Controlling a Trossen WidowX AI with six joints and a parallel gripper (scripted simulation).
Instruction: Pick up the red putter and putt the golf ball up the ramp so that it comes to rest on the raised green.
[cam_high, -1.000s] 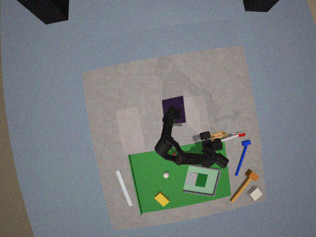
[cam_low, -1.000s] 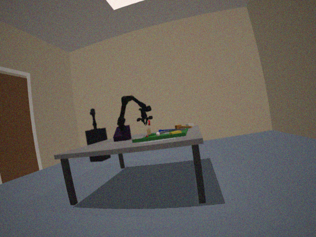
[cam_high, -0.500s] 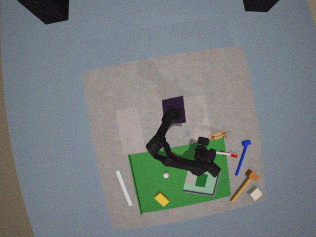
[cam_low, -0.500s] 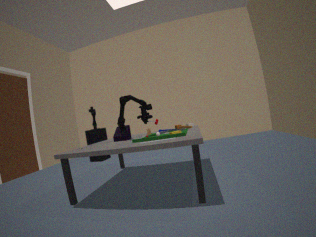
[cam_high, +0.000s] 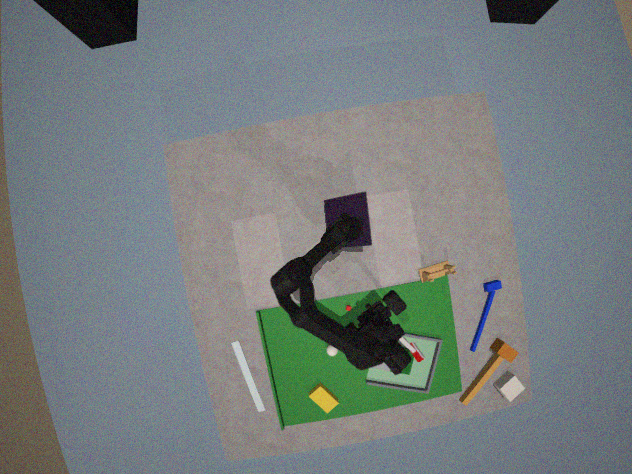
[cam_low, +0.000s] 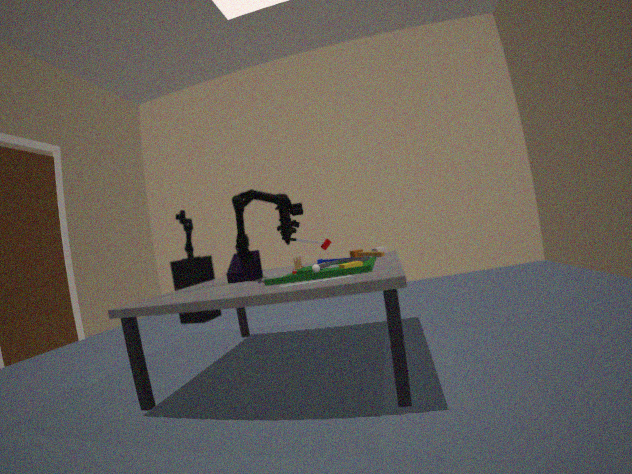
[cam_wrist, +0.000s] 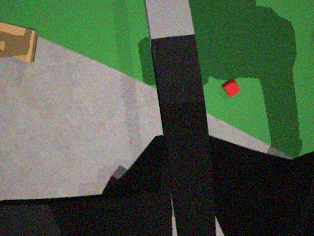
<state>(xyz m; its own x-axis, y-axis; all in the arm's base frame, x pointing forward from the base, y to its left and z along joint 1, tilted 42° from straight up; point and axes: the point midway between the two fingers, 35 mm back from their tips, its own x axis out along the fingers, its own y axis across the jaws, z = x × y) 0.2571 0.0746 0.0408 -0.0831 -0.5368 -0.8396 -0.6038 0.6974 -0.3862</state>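
Now: the red block 16 cm below my gripper tip, 6 cm to the right of it and 4 cm ahead of it. From my gripper tip the other things lie so: wooden rack (28 cm to the left, 13 cm below, 7 cm behind); then yellow block (38 cm ahead, 18 cm to the right, 15 cm below); then green mat (23 cm ahead, 17 cm below, 1 cm to the right).
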